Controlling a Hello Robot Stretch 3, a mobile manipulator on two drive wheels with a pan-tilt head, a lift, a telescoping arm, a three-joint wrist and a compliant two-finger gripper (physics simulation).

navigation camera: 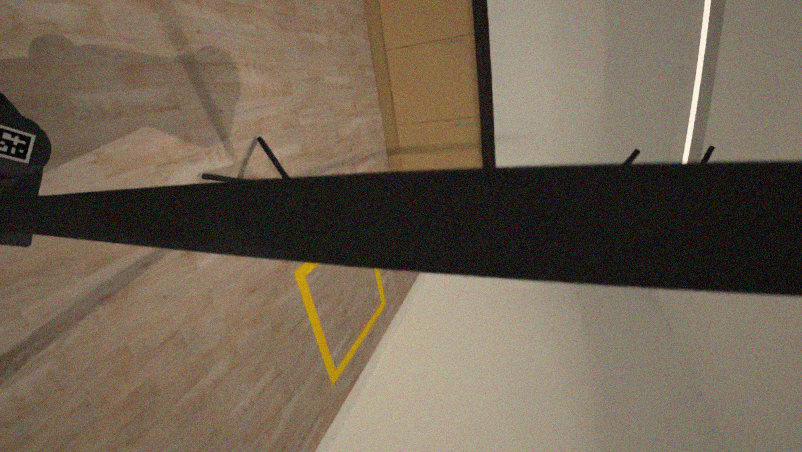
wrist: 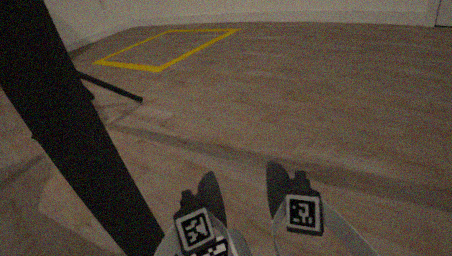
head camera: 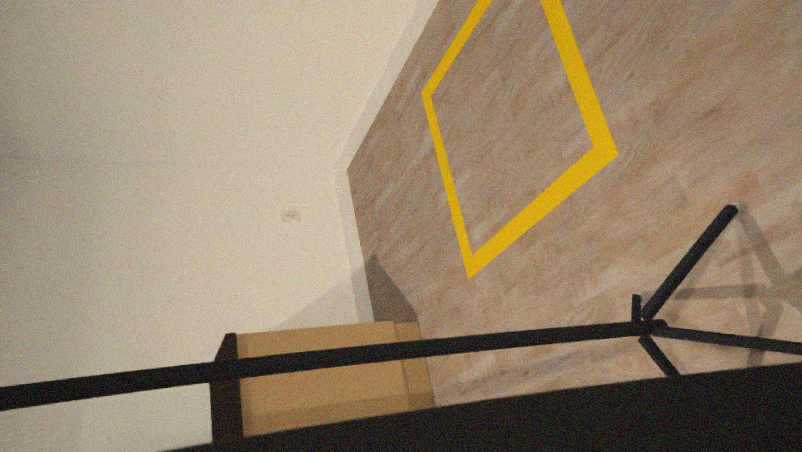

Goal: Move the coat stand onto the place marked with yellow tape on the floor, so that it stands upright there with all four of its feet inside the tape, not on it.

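Places are measured from the robot's base along level axes (x right, y back, z down), in millimetres.
Where they show: gripper, fingertip midpoint: [wrist: 243,185].
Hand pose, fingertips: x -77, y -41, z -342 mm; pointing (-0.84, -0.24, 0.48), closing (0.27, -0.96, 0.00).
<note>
After its pixels a point has its place.
The black coat stand [head camera: 449,346] {x -1050, y 367, z -742 mm} [navigation camera: 273,158] {x -1051, y 517, z -137 mm} [wrist: 112,87] {x -1063, y 207, z -121 mm} looks upright, its feet on the floor outside the yellow tape outline [head camera: 533,213] {x -1829, y 204, z -1 mm} [navigation camera: 318,328] {x -1748, y -360, z -1 mm} [wrist: 125,66] {x -1807, y 206, z -1 mm}. The head view is turned sideways and shows its thin pole and spread feet. In the navigation view most of its pole is hidden behind a wide black band; feet and hook tips show. In the wrist view part of one foot shows behind a dark band. My gripper [wrist: 243,185] {x -77, y -41, z -342 mm} is open, with nothing between its fingertips, apart from the stand. The tape is a four-sided outline near the walls.
The wide black band [head camera: 673,421] [navigation camera: 505,218] [wrist: 80,115] appears to be my mast. A light-brown cabinet [head camera: 320,370] [navigation camera: 432,84] with a black side stands by the wall. A bright strip [navigation camera: 698,72] {x -1737, y 1146, z -2078 mm} shows on the wall. Shadows cross the wooden floor.
</note>
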